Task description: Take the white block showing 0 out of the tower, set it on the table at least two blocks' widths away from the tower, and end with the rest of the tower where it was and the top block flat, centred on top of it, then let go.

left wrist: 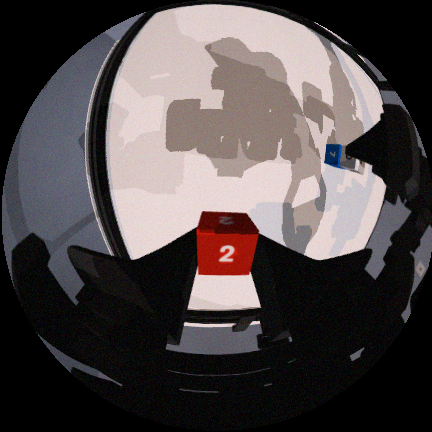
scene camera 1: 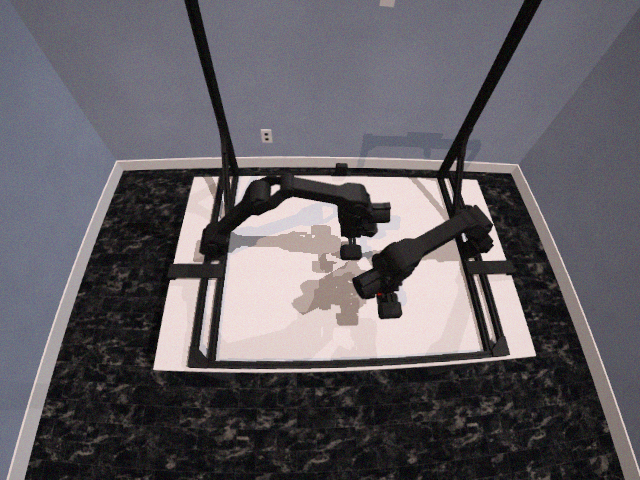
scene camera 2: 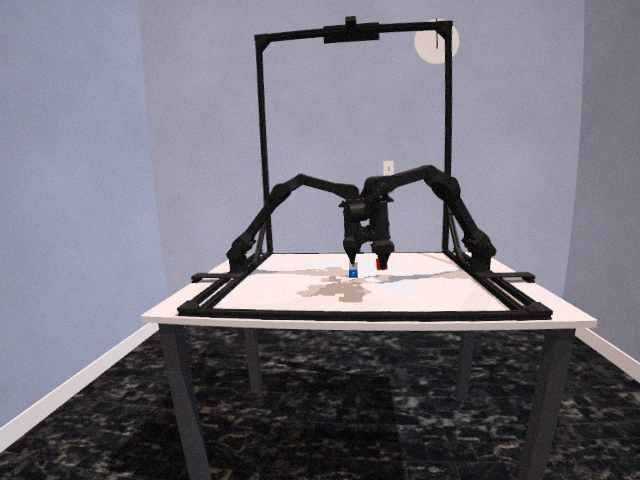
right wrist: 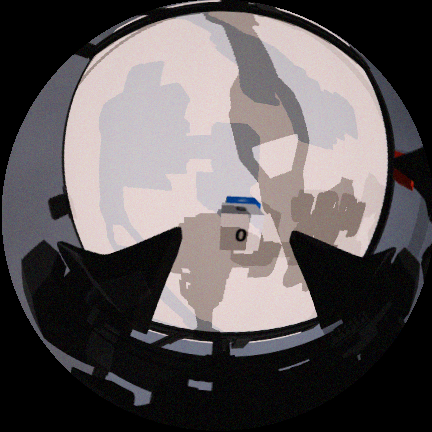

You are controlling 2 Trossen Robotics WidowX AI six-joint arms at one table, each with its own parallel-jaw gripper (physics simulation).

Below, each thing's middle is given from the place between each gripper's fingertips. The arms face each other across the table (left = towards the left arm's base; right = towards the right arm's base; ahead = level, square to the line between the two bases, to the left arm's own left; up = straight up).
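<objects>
Red block showing 2 (left wrist: 226, 241): 19 cm ahead of my right hand, 9 cm to the left of it, 4 cm above it.
Red block showing 2: 1 cm above my left hand.
</objects>
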